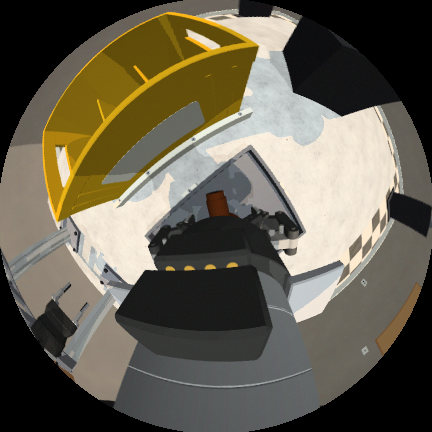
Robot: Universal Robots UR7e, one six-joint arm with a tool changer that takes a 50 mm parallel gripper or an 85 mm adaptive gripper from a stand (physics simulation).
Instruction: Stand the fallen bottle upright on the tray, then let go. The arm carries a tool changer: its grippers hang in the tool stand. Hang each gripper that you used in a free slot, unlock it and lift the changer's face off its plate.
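Frame: origin at the arm's base, x ahead, y left, z up, level; centimetres.
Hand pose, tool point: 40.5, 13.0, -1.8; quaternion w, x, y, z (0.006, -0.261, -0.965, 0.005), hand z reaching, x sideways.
Things, the pixels of their top centre, and the offset from my tool point, as dx, dy, dz. "pt": a spot on its surface instead.
- tray at a spot on its surface: [266, 184] pt -9.2, +1.0, -21.8
- brown bottle at its top centre: [225, 251] +1.9, +3.2, -14.4
- large yellow crate at its top centre: [87, 84] -0.6, -22.7, -4.8
- pale panel at a spot on its surface: [315, 287] pt -4.5, +1.2, -1.1
My gripper [223, 223], the wide adaptive one, points down over the tray [266, 184]. Its finger links stand wide apart and it looks open. Its housing hides the fingertips. The brown bottle [217, 204] shows by its neck and a sliver of shoulder, just beyond the gripper's housing and between the two finger sides. The neck points away toward the tray's far part. The bottle's body and label are hidden under the gripper. The tool stand [72, 234] is at the left, and the parallel gripper [55, 326] with two thin metal fingers hangs there at the lower left.
A large yellow crate [225, 92] with dividers stands at the upper left, behind a pale rail [193, 139] with screws. A big black block shape [340, 67] is at the upper right. A checkered strip [355, 245] runs along the right side. A pale panel [315, 287] is at the lower right.
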